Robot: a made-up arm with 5 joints.
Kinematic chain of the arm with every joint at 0, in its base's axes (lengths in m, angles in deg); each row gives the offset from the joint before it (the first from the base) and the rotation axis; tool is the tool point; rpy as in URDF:
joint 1: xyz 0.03 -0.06 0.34 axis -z
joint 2: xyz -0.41 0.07 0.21 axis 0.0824 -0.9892 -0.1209
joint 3: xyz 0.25 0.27 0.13 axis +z
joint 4: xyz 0.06 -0.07 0 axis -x
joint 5: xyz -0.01 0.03 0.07 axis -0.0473 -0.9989 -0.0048
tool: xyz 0.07 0 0.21 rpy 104.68 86.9 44.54
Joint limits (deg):
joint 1: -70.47..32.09
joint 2: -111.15..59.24
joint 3: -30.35..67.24
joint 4: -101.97..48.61
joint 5: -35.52..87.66
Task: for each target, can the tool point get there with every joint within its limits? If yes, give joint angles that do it. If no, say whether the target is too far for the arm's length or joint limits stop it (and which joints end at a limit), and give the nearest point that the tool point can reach.
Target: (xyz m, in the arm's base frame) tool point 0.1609 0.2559 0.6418
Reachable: yes | joints 0.21 -30.57 -15.70 6.94 -21.63
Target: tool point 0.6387 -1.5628 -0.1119
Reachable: no: too far | nearest point -0.1569 -0.4737 0.1176 | short by 1.368 m
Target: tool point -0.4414 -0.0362 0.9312
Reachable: yes | joints -33.66 15.67 -13.82 -12.25 65.21
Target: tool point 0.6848 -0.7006 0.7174
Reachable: no: joint limits stop it (at a limit: joint 1, joint 2) | nearest point -0.0323 -0.4416 0.8173 | short by 0.769 m
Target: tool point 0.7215 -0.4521 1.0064
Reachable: no: joint limits stop it (at a limit: joint 1) | nearest point 0.2982 0.0436 0.7980 | short by 0.684 m
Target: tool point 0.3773 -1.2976 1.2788
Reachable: no: too far | nearest point -0.1443 -0.5653 0.9619 | short by 0.953 m
